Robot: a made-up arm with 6 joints. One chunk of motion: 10 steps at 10 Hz.
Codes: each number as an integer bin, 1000 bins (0 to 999) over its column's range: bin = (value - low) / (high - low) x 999, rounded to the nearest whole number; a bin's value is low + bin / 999 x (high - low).
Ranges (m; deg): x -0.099..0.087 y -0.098..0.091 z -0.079..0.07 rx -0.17..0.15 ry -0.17..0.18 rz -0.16..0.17
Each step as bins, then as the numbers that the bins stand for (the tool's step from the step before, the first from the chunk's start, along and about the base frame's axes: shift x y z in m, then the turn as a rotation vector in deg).
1 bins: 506 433 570 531 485 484
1 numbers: -0.00479 -0.01608 0.00602 0.000 0.000 0.000
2 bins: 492 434 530 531 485 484
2 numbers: -0.00740 -0.01589 0.00005 0.000 0.000 0.000
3 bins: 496 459 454 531 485 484
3 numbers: -0.00665 -0.01116 -0.01129 0.000 0.000 0.000
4 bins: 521 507 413 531 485 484
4 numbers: -0.00200 -0.00208 -0.01740 0.000 0.000 0.000
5 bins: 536 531 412 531 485 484
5 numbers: 0.00080 0.00246 -0.01755 0.000 0.000 0.000
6 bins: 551 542 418 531 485 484
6 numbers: 0.00359 0.00454 -0.01666 0.000 0.000 0.000
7 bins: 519 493 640 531 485 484
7 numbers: -0.00237 -0.00473 0.01646 0.000 0.000 0.000
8 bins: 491 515 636 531 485 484
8 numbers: -0.00758 -0.00057 0.01586 0.000 0.000 0.000
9 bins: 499 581 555 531 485 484
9 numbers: -0.00609 0.01192 0.00378 0.000 0.000 0.000
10 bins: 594 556 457 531 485 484
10 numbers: 0.01159 0.00719 -0.01084 0.000 0.000 0.000
